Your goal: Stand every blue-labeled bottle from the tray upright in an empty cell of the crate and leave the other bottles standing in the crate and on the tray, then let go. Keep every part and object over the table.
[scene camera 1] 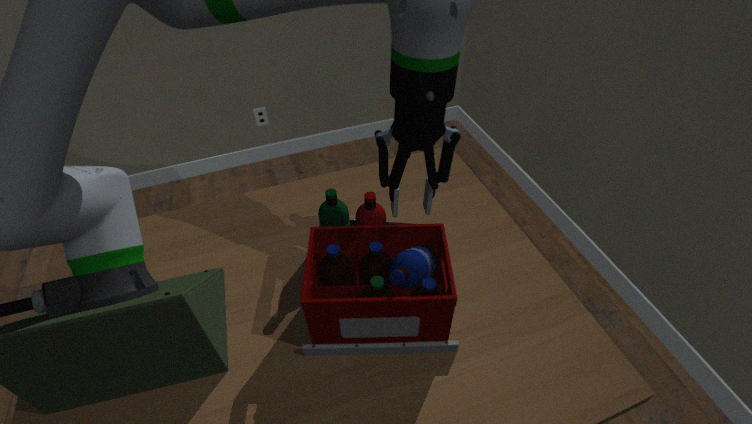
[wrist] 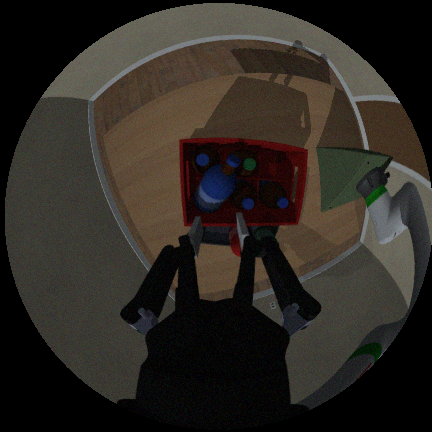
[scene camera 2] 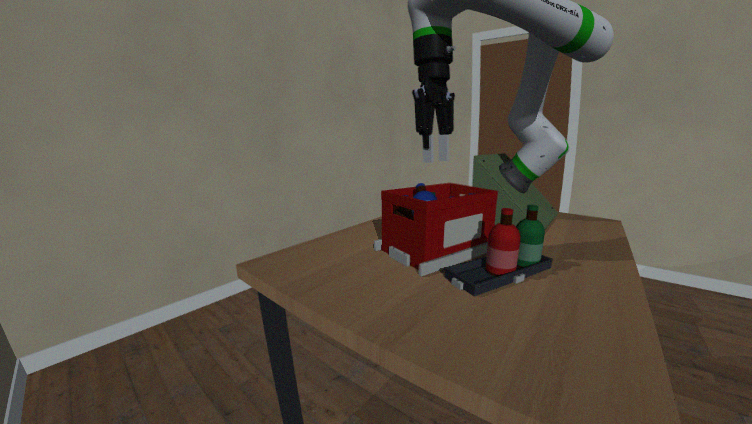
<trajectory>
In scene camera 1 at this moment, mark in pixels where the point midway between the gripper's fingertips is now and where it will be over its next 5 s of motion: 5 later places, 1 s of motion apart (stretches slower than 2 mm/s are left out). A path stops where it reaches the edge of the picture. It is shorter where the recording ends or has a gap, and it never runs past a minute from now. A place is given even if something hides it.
The gripper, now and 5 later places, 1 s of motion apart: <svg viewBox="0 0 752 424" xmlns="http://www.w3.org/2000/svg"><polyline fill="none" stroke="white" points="410,210 400,245 394,258 394,263 395,262 408,237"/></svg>
</trajectory>
